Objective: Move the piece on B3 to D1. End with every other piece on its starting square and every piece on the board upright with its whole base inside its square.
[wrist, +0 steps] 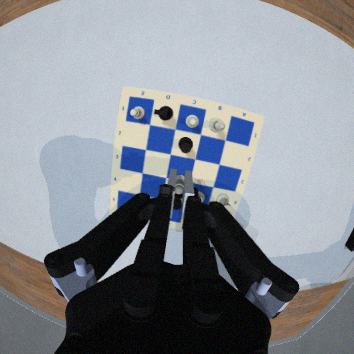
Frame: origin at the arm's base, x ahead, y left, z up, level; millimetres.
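Seen in the pictures: gripper, fingertip midpoint: point(179, 179).
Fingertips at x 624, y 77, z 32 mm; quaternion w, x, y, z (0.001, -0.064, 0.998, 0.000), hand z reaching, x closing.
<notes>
Offsets run from my fingertips to a thing's top centre. "*": to the spot under its first point. Level surfaces: height alone.
My gripper point(179, 179) is shut on a white piece @[dx -1, dy +4, dz +25 mm] point(179, 188), over the C3–C4 part of the chessboard @[* dx +113, dy -77, dz -61 mm] point(118, 100). The height of the held piece above the board cannot be told. D1, a cream square in the top row, bears a black piece @[dx +42, dy -72, dz -21 mm] point(165, 113). On B3 no piece shows plainly; a faint pale shape is near its lower edge, beside the right finger. White pieces stand on E1 @[dx +80, dy -64, dz -29 mm] point(137, 112), C1 @[dx +1, dy -70, dz -29 mm] point(192, 121) and B1 @[dx -34, dy -75, dz -17 mm] point(216, 125). A black piece @[dx +2, dy -35, dz -28 mm] point(185, 144) is on C2. The fingers hide parts of the lower rows.
A white piece @[dx -81, dy +37, dz -28 mm] point(222, 200) is on A4, right of the gripper. Another pale piece @[dx -39, dy +42, dz -21 mm] point(200, 196) is partly hidden by the right finger near B4. A dark piece @[dx -6, dy +41, dz -8 mm] point(177, 203) shows partly between the fingers. The board lies on a round pale surface @[dz -67 mm] point(75, 90) with a wooden rim point(320, 15).
</notes>
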